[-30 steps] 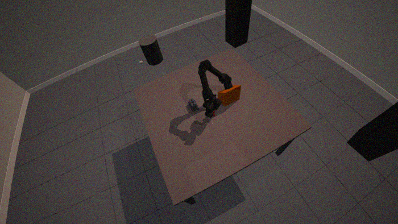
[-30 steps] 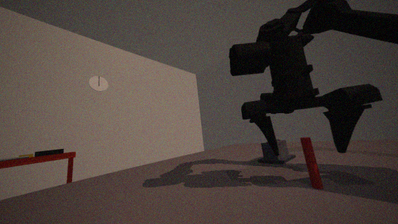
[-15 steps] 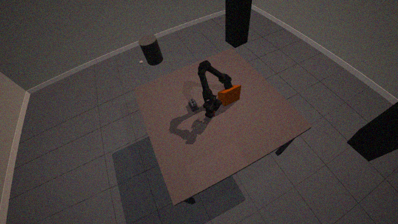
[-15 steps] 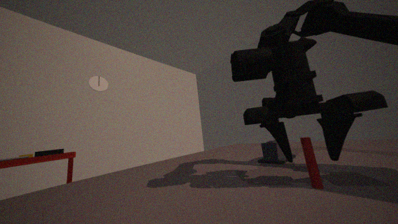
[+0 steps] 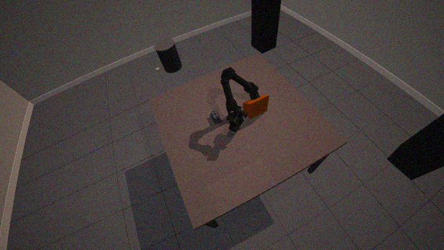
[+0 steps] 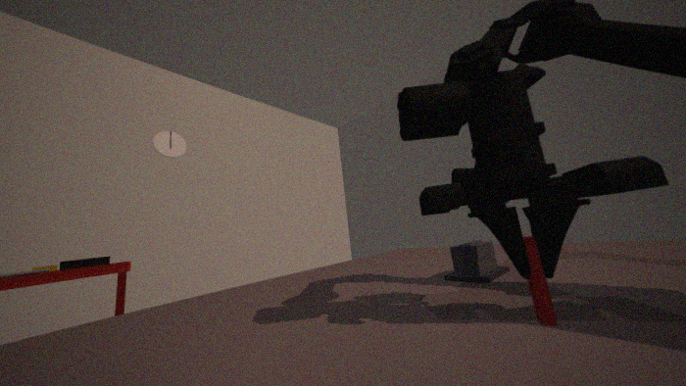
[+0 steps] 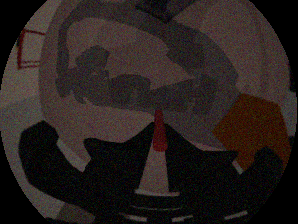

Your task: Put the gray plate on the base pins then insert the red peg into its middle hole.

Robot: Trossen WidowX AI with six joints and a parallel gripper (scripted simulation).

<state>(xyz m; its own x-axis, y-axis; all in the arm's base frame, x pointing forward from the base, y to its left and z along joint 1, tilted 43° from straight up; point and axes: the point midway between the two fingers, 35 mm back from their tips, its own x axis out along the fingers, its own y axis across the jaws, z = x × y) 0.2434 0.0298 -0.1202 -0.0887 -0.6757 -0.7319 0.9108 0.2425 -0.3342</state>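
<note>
The gray plate is 90 mm ahead of my gripper tip and 210 mm to the right of it. The rest, counted from my gripper tip: red peg: right at my gripper tip; dark flat base: 90 mm ahead, 210 mm to the right, 30 mm below.
</note>
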